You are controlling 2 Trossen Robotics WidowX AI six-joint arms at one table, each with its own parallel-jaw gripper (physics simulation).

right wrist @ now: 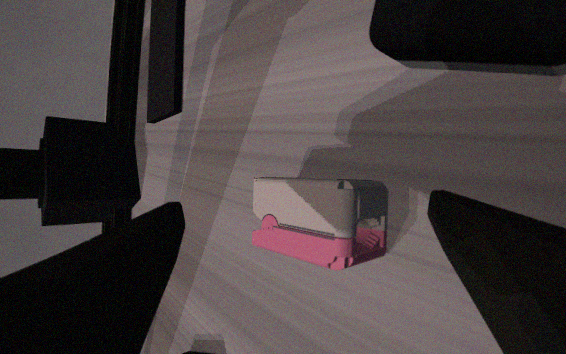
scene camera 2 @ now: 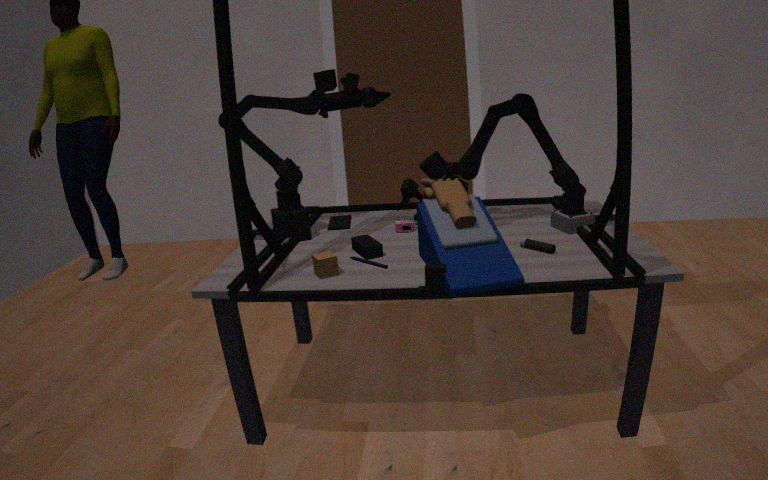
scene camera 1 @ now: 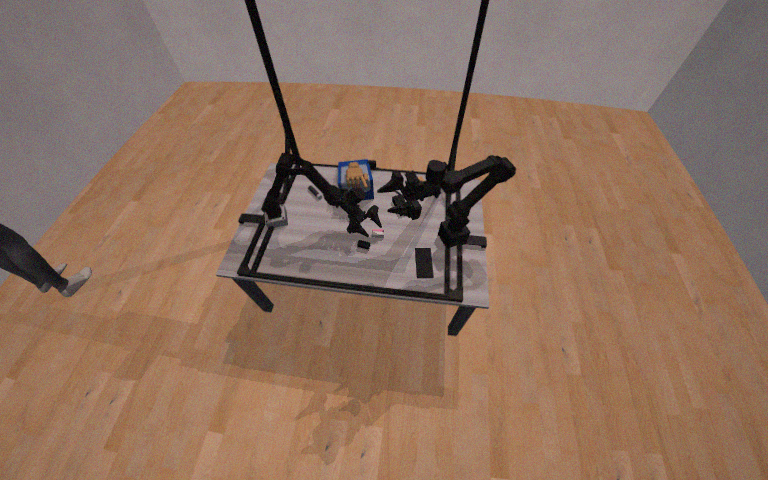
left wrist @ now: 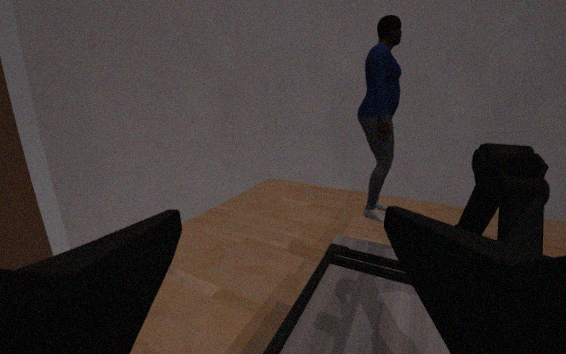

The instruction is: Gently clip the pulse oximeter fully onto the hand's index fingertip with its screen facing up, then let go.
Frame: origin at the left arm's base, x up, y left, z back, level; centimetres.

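Seen in the pictures: left gripper, fingertip midpoint: [scene camera 2: 384, 94] [scene camera 1: 382, 200] [left wrist: 284, 218]; right gripper, fingertip midpoint: [right wrist: 306, 208] [scene camera 2: 408, 219] [scene camera 1: 374, 232]; left arm's base at its link origin: [right wrist: 42, 174] [scene camera 2: 289, 209] [scene camera 1: 455, 227]; right arm's base at its link origin: [scene camera 2: 572, 212] [scene camera 1: 274, 213].
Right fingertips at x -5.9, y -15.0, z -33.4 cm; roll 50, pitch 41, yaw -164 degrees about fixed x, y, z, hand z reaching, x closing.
Pixels of each thing's top centre, then the offset from my right fingertips to it. "spot": a spot on its surface instead.
- white pulse oximeter at its top centre: [right wrist: 287, 219] [scene camera 2: 404, 221] [scene camera 1: 377, 231] dx -0.4, dy +0.0, dz +1.5 cm
- blue wedge at a spot on its surface: [scene camera 2: 475, 271] spot: dx +0.3, dy -49.1, dz +7.2 cm
- small black box at its top centre: [scene camera 1: 363, 243] dx -0.3, dy +3.7, dz -7.0 cm
- flat dark slab at its top centre: [right wrist: 161, 43] [scene camera 2: 339, 221] [scene camera 1: 424, 262] dx -2.8, dy +21.8, dz +15.3 cm
- pen at its top centre: [scene camera 2: 367, 260] dx -2.7, dy -20.1, dz +21.7 cm
- wooden cube at its top centre: [scene camera 2: 324, 255] dx +1.4, dy -21.6, dz +33.3 cm
- dark cylinder at its top centre: [scene camera 2: 537, 240] [scene camera 1: 314, 190] dx -0.9, dy -37.9, dz -20.0 cm
The pink and white pulse oximeter [scene camera 1: 377, 232] [scene camera 2: 404, 226] [right wrist: 305, 225] lies on its side on the table, its dark screen facing scene camera 2. My right gripper [scene camera 1: 372, 228] [right wrist: 306, 208] is open and empty, low over the table; in the right wrist view its fingers stand on either side of the oximeter, without visible contact. The tan hand [scene camera 1: 355, 174] [scene camera 2: 453, 199] rests on a grey pad on the blue wedge [scene camera 2: 475, 271]; its index fingertip cannot be made out clearly. My left gripper [scene camera 1: 386, 199] [scene camera 2: 385, 96] [left wrist: 284, 218] is open and empty, high above the table.
A small black box [scene camera 1: 363, 244] [right wrist: 470, 32] lies beside the oximeter. A flat dark slab [scene camera 1: 423, 262] [scene camera 2: 339, 222] [right wrist: 166, 60], another black box [scene camera 2: 367, 246], a pen [scene camera 2: 369, 262], a wooden cube [scene camera 2: 325, 264] and a dark cylinder [scene camera 1: 314, 192] [scene camera 2: 538, 245] are also on the table.
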